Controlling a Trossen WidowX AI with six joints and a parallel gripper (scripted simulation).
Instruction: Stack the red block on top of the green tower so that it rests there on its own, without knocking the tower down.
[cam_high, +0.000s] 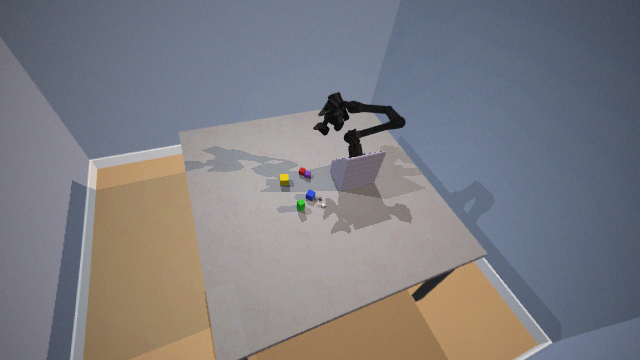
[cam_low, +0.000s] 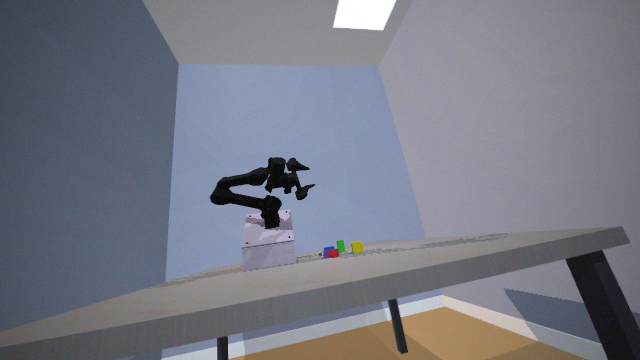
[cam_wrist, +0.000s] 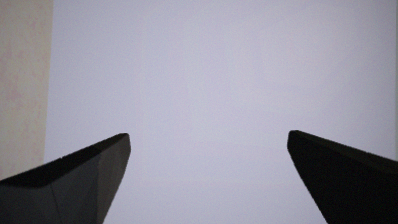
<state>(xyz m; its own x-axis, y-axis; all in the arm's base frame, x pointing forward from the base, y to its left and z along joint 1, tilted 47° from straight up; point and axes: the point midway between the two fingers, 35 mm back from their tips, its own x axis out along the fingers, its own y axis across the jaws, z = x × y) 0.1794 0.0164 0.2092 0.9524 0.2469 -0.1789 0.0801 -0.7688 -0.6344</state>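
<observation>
Right now the red block is 35 cm below my gripper tip, 4 cm ahead of it and 1 cm to the right of it. Also, from my gripper tip: purple block: 35 cm below, 3 cm ahead, 2 cm to the left; blue block: 35 cm below, 16 cm to the left, 8 cm ahead; yellow block: 34 cm below, 17 cm ahead, 2 cm to the left.
</observation>
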